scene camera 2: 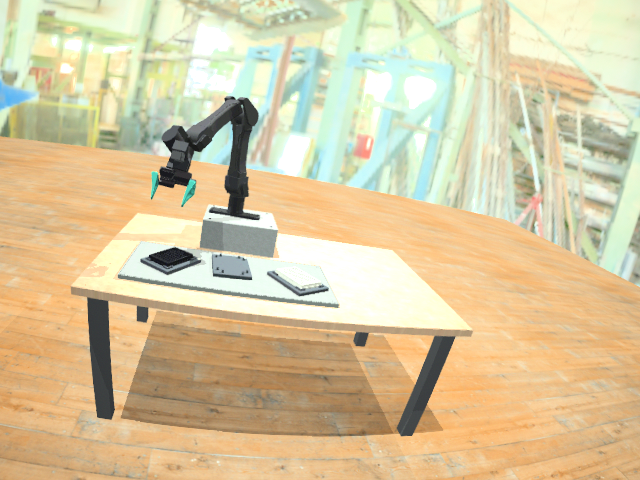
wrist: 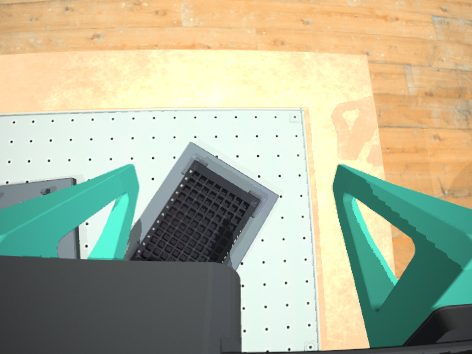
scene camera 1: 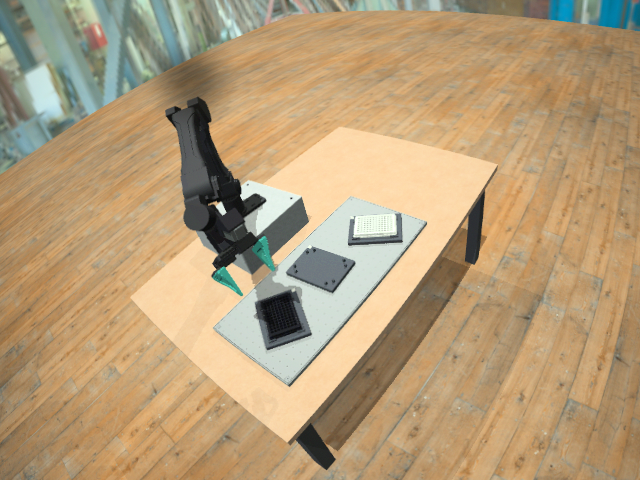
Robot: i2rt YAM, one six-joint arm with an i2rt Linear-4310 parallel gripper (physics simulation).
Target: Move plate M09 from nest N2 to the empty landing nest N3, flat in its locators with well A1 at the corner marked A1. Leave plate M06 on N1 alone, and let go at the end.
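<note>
A black well plate (scene camera 1: 281,315) (scene camera 2: 171,255) (wrist: 205,220) sits in a dark nest (scene camera 1: 305,323) (wrist: 265,201) at one end of the board. A white well plate (scene camera 1: 375,225) (scene camera 2: 299,277) sits in another nest (scene camera 1: 374,240) at the other end. I cannot read labels to tell which plate is M09. The empty nest (scene camera 1: 321,267) (scene camera 2: 231,265) (wrist: 15,195) with small locator posts lies between them, partly hidden by a finger in the wrist view. My gripper (scene camera 1: 257,282) (scene camera 2: 166,202) (wrist: 235,175) is open and empty, high above the black plate's end of the board.
The nests stand on a light perforated board (scene camera 1: 336,315) (scene camera 2: 258,293) (wrist: 280,300) on a wooden table (scene camera 1: 413,155) (scene camera 2: 361,315). The arm's grey base block (scene camera 1: 281,227) (scene camera 2: 240,237) stands behind the board. The table edge lies beyond the board in the wrist view.
</note>
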